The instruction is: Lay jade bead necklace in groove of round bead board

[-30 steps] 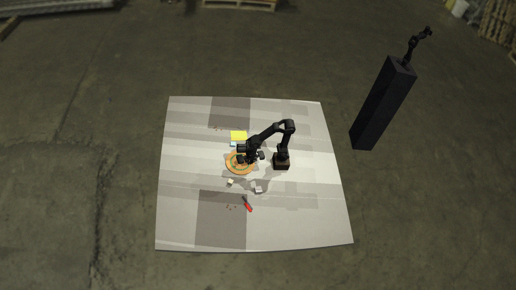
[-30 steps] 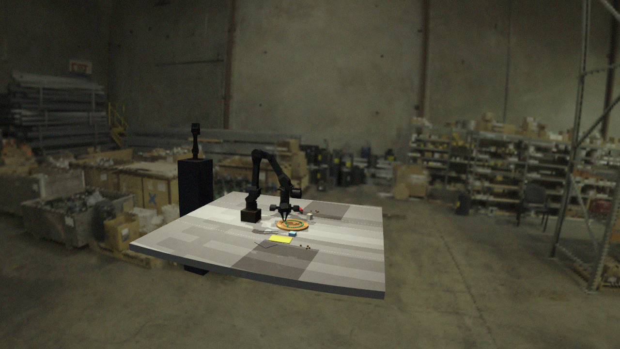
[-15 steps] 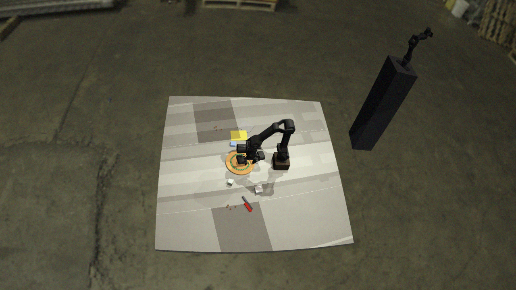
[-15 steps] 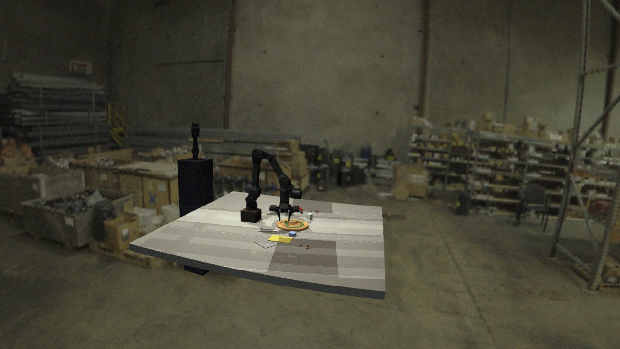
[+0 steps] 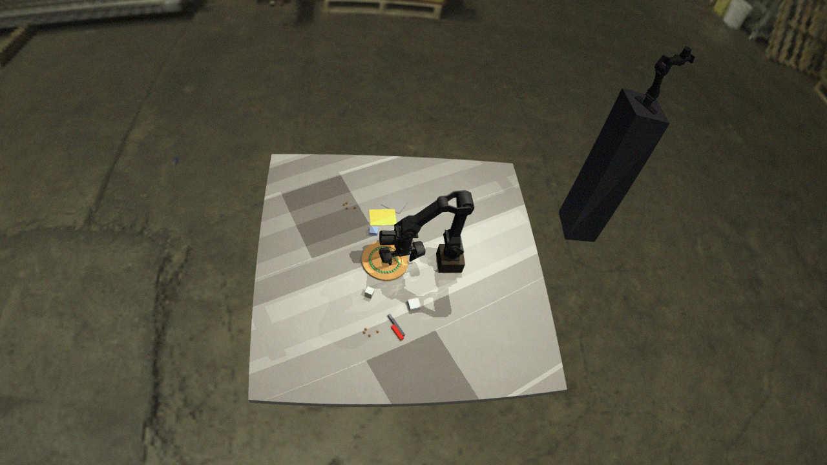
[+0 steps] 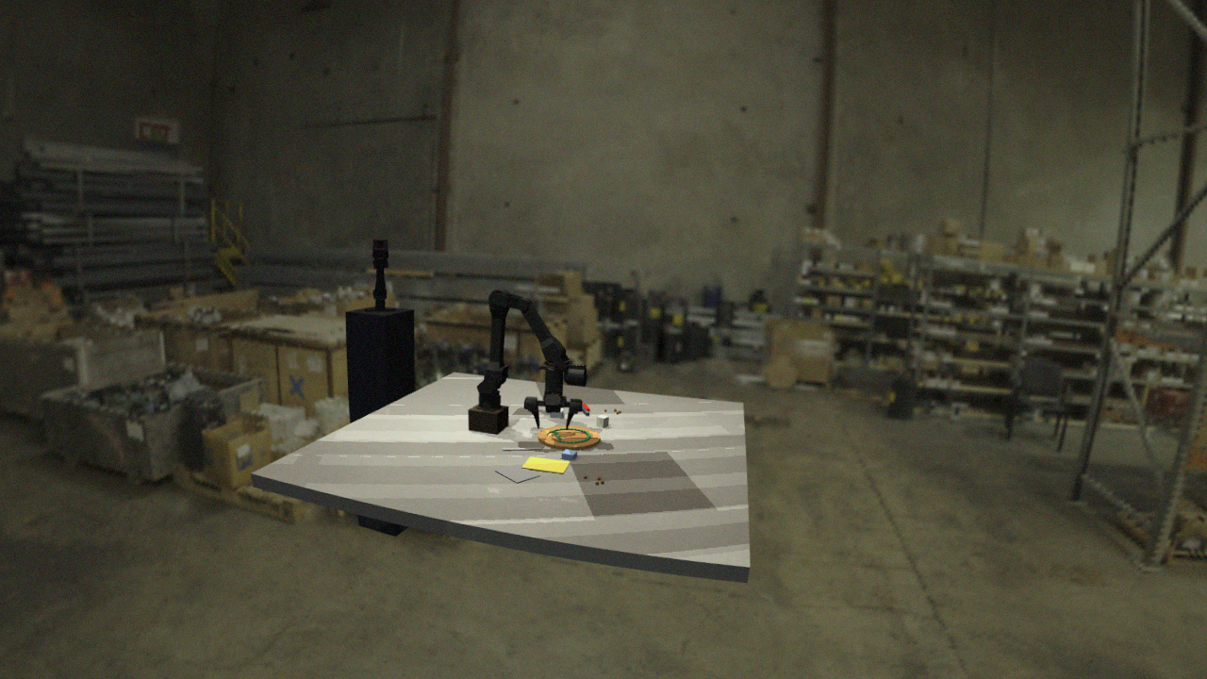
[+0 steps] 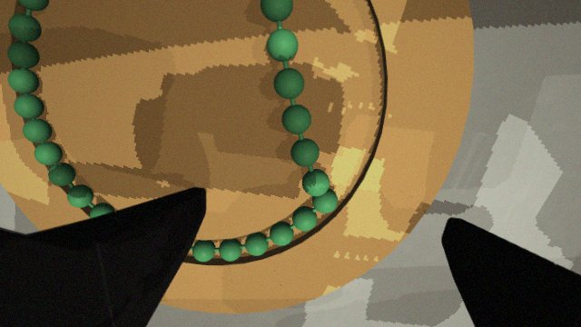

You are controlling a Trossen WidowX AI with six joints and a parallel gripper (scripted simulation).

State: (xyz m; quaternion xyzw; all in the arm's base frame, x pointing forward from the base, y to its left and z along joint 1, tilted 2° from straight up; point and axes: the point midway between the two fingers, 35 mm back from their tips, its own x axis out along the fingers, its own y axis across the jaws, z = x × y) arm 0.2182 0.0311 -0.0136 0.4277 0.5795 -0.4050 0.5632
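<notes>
Right now the blue block is 17 cm to the right of my gripper tip, 12 cm ahead of it and 1 cm below it. Round my gripper tip: yellow pad: 25 cm to the right, 8 cm ahead, 2 cm below; then white strip: 17 cm to the right, 4 cm behind, 2 cm below; then cream cube: 16 cm to the left, 13 cm ahead.
</notes>
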